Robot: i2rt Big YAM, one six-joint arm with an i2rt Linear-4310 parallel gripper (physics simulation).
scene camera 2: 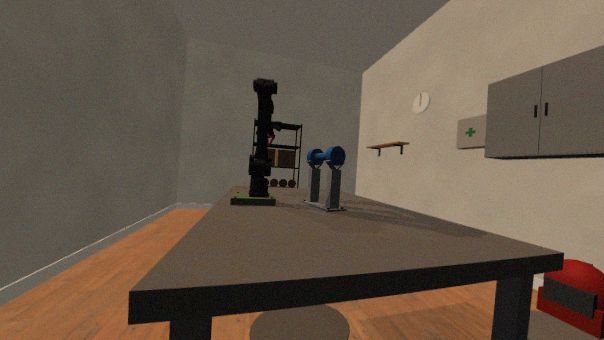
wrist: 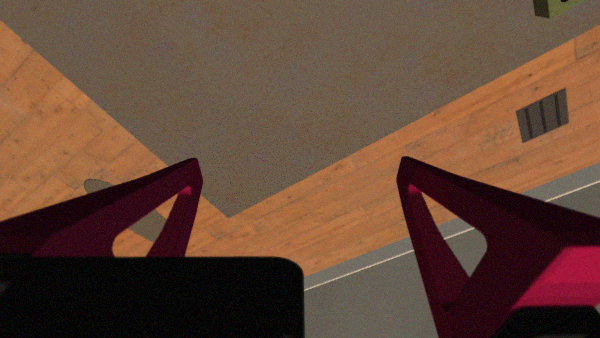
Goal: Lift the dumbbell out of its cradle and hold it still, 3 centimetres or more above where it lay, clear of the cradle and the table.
Labels:
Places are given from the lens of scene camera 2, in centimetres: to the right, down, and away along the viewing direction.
grey cradle (scene camera 2: 334, 174): 14, 2, 80

